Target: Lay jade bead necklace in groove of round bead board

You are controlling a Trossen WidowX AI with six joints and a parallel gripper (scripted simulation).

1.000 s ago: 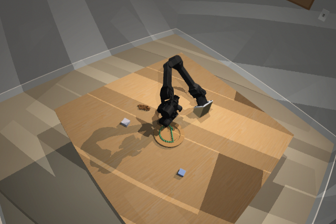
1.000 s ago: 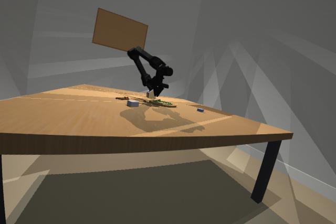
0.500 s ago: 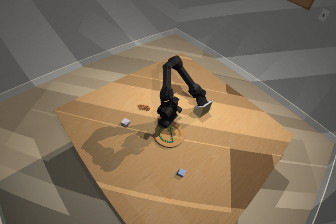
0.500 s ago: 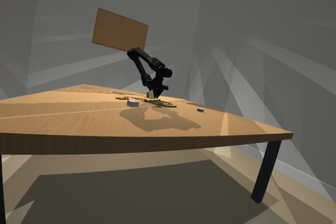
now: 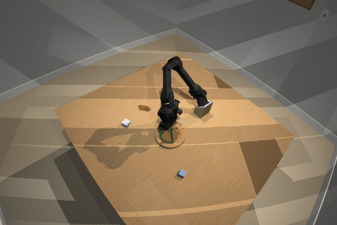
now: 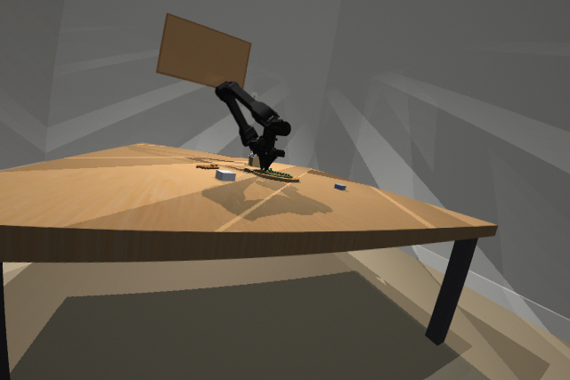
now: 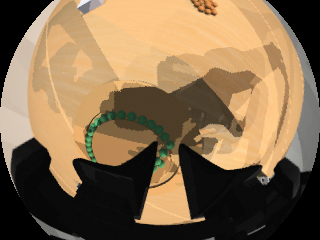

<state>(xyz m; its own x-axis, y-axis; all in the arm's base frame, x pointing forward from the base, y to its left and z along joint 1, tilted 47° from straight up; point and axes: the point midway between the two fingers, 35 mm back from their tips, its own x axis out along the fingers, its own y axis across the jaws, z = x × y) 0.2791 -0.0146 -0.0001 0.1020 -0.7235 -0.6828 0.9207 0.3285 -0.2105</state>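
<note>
Now: gripper tip 50 mm to the right of the round wooden bead board, 30 mm short of it and 10 mm above it. The rest, counted from my gripper tip: blue block: 310 mm to the left, 130 mm ahead, 10 mm below; then pale grey block: 240 mm ahead, 160 mm to the right.
</note>
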